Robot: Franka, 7 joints.
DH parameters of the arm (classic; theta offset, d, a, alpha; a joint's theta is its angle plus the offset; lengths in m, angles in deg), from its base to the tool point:
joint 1: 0 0.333 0 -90
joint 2: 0 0 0 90
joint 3: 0 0.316 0.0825 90
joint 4: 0 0 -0.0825 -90
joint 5: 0 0.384 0 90
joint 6: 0 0 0.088 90
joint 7: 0 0.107 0 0
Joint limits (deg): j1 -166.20..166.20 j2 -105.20..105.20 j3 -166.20..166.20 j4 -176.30..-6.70 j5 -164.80..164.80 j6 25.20..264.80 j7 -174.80..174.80
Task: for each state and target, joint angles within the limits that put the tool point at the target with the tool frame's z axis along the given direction. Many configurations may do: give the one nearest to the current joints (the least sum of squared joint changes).
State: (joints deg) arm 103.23 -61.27 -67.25 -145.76 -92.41 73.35 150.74
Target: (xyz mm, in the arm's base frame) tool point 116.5 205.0 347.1 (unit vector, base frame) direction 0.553 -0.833 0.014
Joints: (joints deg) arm 128.75 -29.13 -43.11 -158.43 -48.68 44.24 150.74
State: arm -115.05 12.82 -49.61 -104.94 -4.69 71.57 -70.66
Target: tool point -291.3 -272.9 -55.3 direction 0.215 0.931 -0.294
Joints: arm -107.50 62.62 -20.01 -112.07 -7.75 103.79 -70.66
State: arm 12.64 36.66 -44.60 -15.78 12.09 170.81 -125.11
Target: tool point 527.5 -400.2 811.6 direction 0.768 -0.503 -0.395
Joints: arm -6.41 21.55 -43.74 -59.35 31.40 140.96 -125.11
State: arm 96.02 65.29 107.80 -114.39 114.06 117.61 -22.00
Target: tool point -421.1 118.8 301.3 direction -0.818 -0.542 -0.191
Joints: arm 63.87 40.96 99.34 -146.63 102.34 154.06 -22.00
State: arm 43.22 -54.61 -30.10 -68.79 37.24 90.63 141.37
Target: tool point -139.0 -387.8 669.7 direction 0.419 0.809 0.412
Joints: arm 10.51 -100.29 -53.05 -111.67 43.04 82.36 141.37
